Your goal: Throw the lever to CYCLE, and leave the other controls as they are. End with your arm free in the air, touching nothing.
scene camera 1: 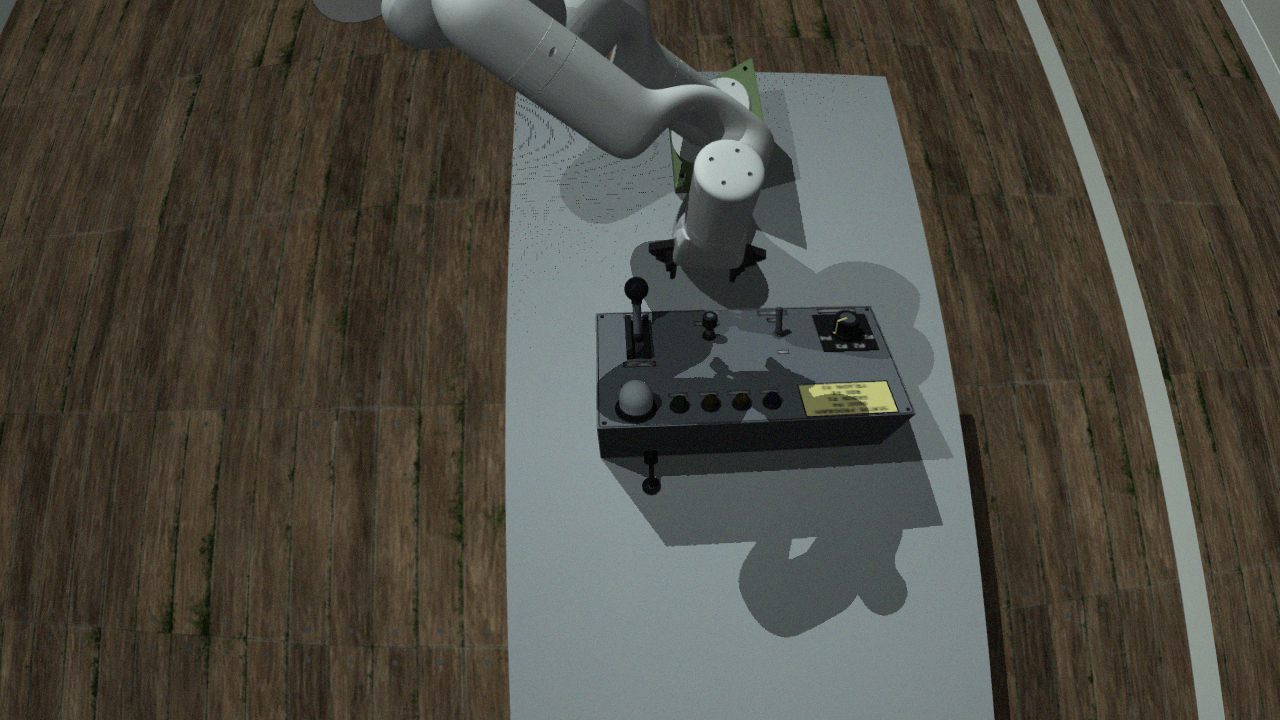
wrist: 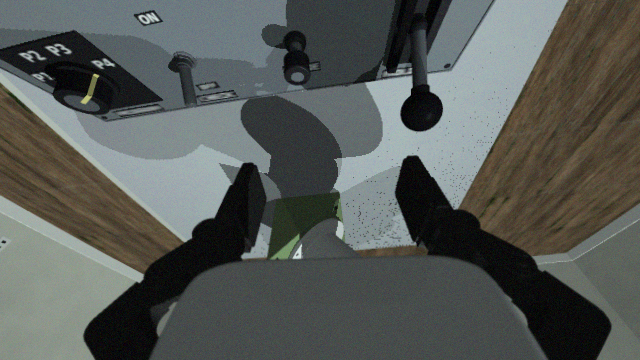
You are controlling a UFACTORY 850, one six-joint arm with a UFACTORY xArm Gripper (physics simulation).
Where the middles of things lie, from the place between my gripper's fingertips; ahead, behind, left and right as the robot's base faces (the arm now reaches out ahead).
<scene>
Now: the lever (scene camera 1: 636, 288) 1 cm ahead of my hand, 10 cm to the right of it and 12 cm below it. From my hand the other things lie so: mode knob (wrist: 296, 63): 3 cm ahead, 2 cm to the left, 14 cm below; rotary dial (scene camera 1: 845, 327): 2 cm ahead, 26 cm to the left, 14 cm below; control box (scene camera 1: 745, 388): 11 cm ahead, 9 cm to the left, 15 cm below.
</scene>
